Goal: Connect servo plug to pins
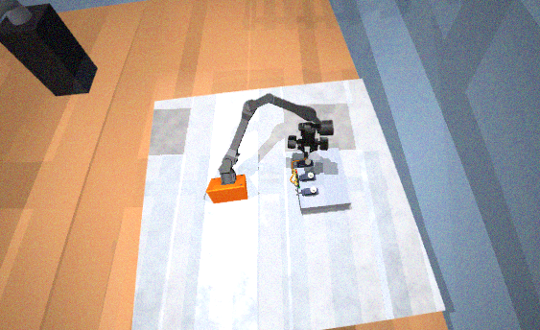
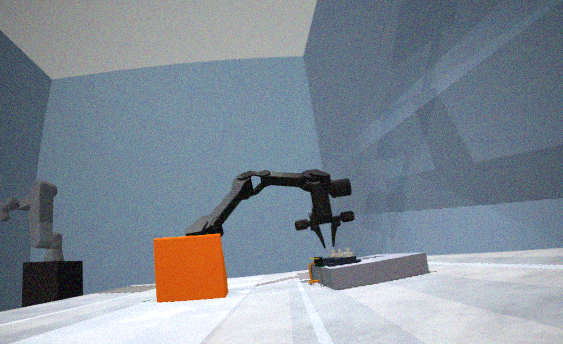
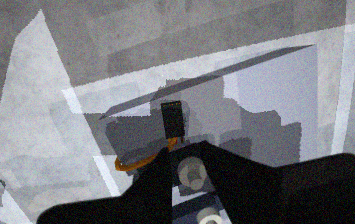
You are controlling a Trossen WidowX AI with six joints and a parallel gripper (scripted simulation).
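My gripper tip is 9 cm to the left of the red band, 6 cm past it and 2 cm above it. Round my gripper tip: grey printed holder: 11 cm to the right, 10 cm ahead, 7 cm below.
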